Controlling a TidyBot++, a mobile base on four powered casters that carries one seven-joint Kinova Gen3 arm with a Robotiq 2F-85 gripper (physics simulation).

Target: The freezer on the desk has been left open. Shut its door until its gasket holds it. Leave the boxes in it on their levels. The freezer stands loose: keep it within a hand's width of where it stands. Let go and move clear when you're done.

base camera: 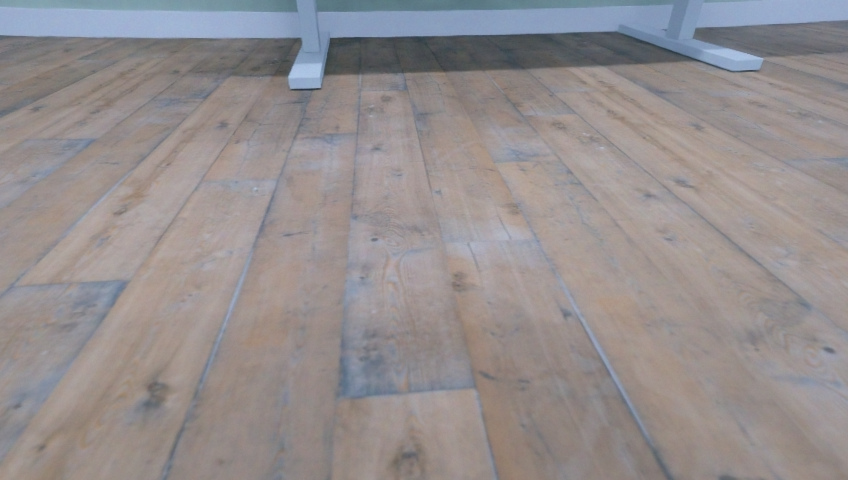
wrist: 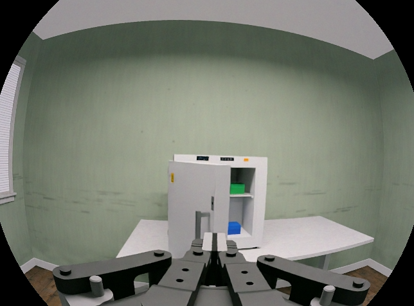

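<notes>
A white freezer stands on the white desk in the wrist view, a little right of the middle. Its door is hinged at the left and stands open toward me, with a grey handle on its outer face. Through the gap at the right, a green box sits on the upper shelf and a blue box sits on the bottom level. The door hides the left part of the inside. My gripper is shut and empty, in front of the freezer and apart from it; its tips overlap the door's lower edge in view.
In the base camera view two white desk feet stand on the wooden floor near the wall. A green wall rises behind the desk, and a window is at the far left.
</notes>
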